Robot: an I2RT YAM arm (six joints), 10 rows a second.
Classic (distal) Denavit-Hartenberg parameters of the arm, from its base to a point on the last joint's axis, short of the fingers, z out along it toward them. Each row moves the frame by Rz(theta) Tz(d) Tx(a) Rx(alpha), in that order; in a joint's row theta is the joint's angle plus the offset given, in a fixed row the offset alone. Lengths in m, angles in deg.
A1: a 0.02, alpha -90, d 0.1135, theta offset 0
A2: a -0.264, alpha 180, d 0, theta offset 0
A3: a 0.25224, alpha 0, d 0, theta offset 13.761
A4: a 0.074, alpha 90, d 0, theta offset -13.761
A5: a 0, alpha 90, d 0, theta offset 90
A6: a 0, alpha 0, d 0.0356, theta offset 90
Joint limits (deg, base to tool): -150..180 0..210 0..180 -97..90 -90..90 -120..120
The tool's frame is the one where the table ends.
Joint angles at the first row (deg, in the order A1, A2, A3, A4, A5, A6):
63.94 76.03 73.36 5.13 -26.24 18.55
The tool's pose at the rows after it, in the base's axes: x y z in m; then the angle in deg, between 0 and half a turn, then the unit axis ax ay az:
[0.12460 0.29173 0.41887 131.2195 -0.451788 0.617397 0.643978]
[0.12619 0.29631 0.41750 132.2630 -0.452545 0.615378 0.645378]
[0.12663 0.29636 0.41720 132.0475 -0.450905 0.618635 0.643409]
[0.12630 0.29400 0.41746 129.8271 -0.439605 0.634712 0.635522]
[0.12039 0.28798 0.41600 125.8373 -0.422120 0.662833 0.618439]
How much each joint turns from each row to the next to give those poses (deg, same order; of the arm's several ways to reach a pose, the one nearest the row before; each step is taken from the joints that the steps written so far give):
0.00 1.46 0.46 0.41 -0.85 0.96
0.03 1.05 0.64 0.11 -0.83 0.46
-0.03 0.02 0.02 -0.17 0.43 -0.07
0.20 -0.65 -0.46 -0.20 3.31 -0.41
1.20 -2.01 -1.82 -0.33 6.62 -1.18

